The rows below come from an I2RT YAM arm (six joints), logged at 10 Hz.
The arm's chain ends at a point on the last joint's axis. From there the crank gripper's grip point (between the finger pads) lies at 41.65 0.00 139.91 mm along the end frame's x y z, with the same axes.
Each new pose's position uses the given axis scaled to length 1; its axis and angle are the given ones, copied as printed.
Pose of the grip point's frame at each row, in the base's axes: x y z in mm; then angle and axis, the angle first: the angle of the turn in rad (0 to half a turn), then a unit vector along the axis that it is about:
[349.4, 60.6, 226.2, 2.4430, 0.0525, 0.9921, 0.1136]
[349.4, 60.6, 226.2, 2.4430, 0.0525, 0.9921, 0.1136]
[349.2, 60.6, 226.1, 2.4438, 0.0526, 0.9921, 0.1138]
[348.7, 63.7, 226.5, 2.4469, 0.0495, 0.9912, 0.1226]
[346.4, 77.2, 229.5, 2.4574, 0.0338, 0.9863, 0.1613]
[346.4, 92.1, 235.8, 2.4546, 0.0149, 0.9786, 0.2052]
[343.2, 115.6, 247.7, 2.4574, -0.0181, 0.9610, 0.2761]
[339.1, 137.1, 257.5, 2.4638, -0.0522, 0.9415, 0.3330]
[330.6, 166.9, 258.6, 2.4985, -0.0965, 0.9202, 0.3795]
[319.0, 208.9, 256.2, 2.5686, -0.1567, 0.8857, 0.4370]
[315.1, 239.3, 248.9, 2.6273, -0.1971, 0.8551, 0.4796]
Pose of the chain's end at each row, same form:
[290.3, 30.6, 356.3, 2.4430, 0.0525, 0.9921, 0.1136]
[290.3, 30.6, 356.3, 2.4430, 0.0525, 0.9921, 0.1136]
[290.2, 30.5, 356.2, 2.4438, 0.0526, 0.9921, 0.1138]
[290.2, 31.2, 356.2, 2.4469, 0.0495, 0.9912, 0.1226]
[290.0, 34.0, 357.0, 2.4574, 0.0338, 0.9863, 0.1613]
[291.0, 37.1, 359.2, 2.4546, 0.0149, 0.9786, 0.2052]
[291.7, 42.1, 362.9, 2.4574, -0.0181, 0.9610, 0.2761]
[293.1, 49.4, 364.8, 2.4638, -0.0522, 0.9415, 0.3330]
[295.3, 68.0, 360.0, 2.4985, -0.0965, 0.9202, 0.3795]
[302.6, 98.1, 349.8, 2.5686, -0.1567, 0.8857, 0.4370]
[314.2, 121.7, 335.4, 2.6273, -0.1971, 0.8551, 0.4796]

